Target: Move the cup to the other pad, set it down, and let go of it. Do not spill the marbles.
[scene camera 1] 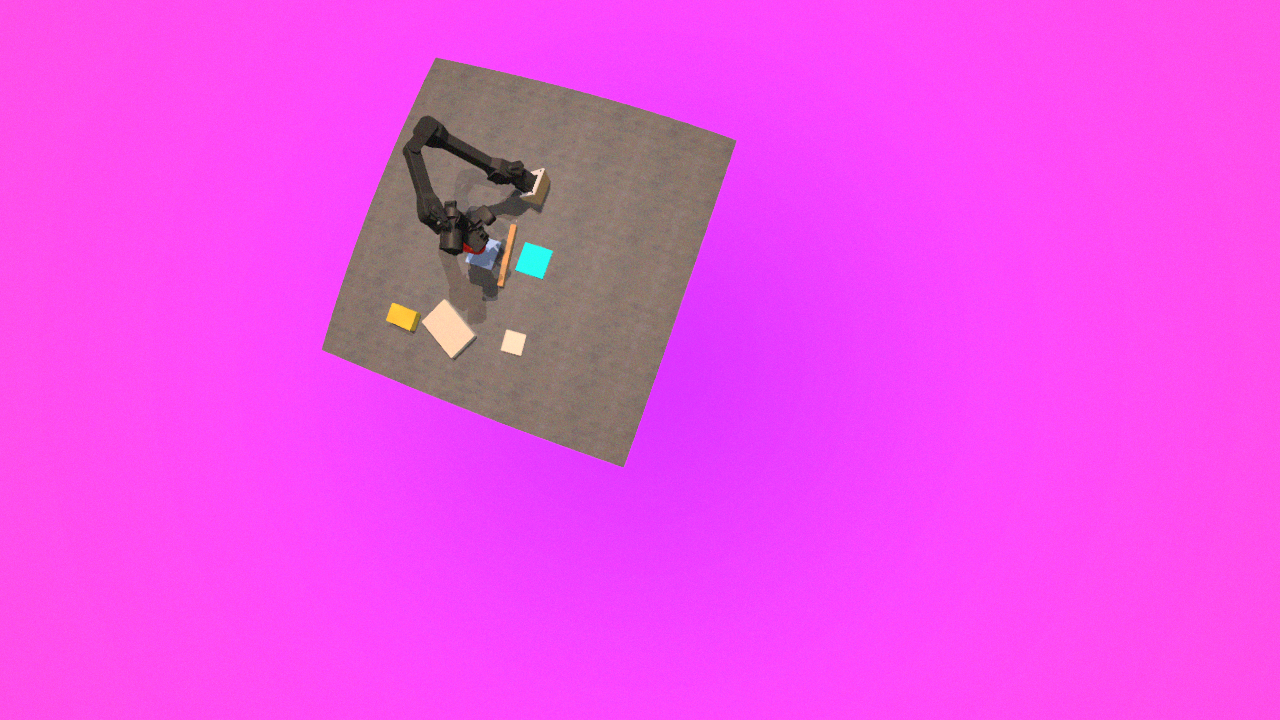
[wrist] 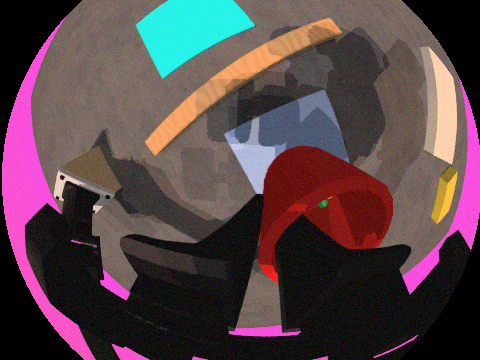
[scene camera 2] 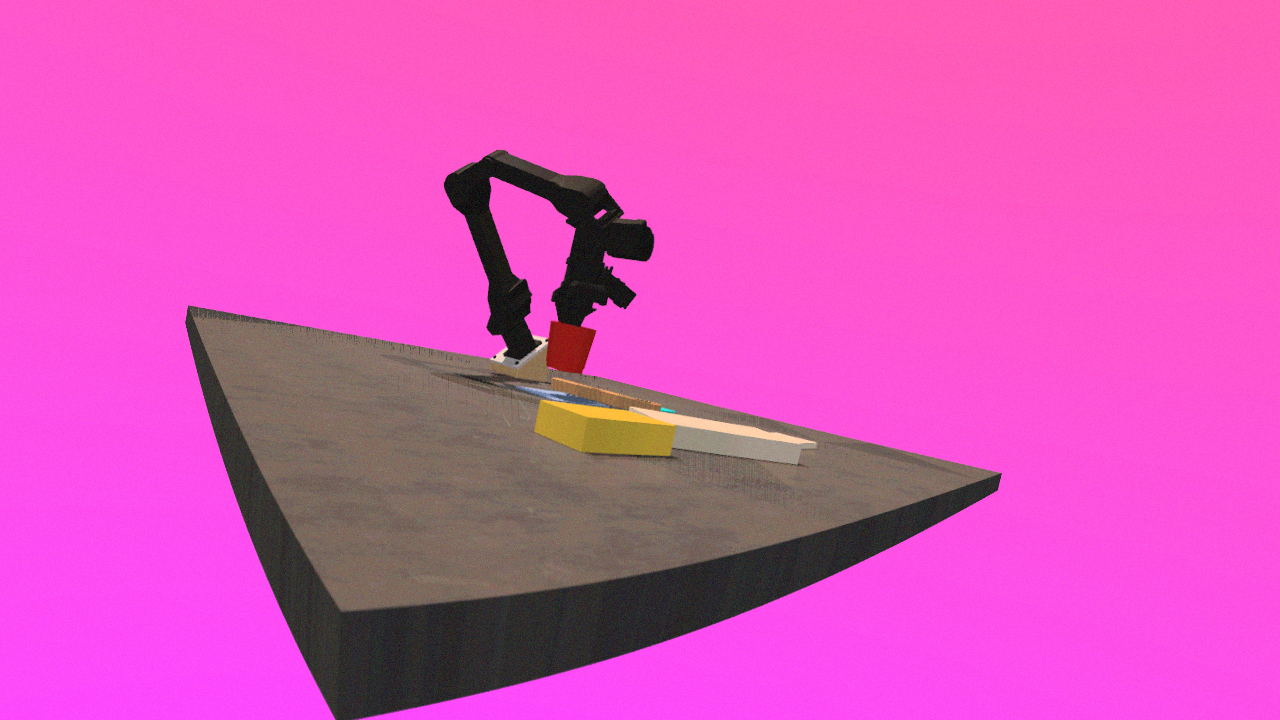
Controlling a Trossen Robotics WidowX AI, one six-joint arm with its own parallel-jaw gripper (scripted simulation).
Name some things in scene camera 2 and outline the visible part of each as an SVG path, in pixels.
My gripper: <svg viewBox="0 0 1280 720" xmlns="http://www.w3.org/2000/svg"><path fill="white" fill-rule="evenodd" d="M571 251L570 256L566 260L567 265L563 281L561 281L560 287L553 290L550 302L555 304L558 321L580 327L584 318L597 310L597 308L592 307L593 302L606 306L608 298L619 308L623 307L623 309L626 309L637 294L629 289L620 278L612 275L613 266L610 266L608 269L606 262L604 262L604 257L582 250Z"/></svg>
A red cup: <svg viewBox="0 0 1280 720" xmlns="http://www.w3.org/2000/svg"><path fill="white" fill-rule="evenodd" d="M550 321L546 366L563 372L582 374L597 330L583 326L577 327L561 323L561 321Z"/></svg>
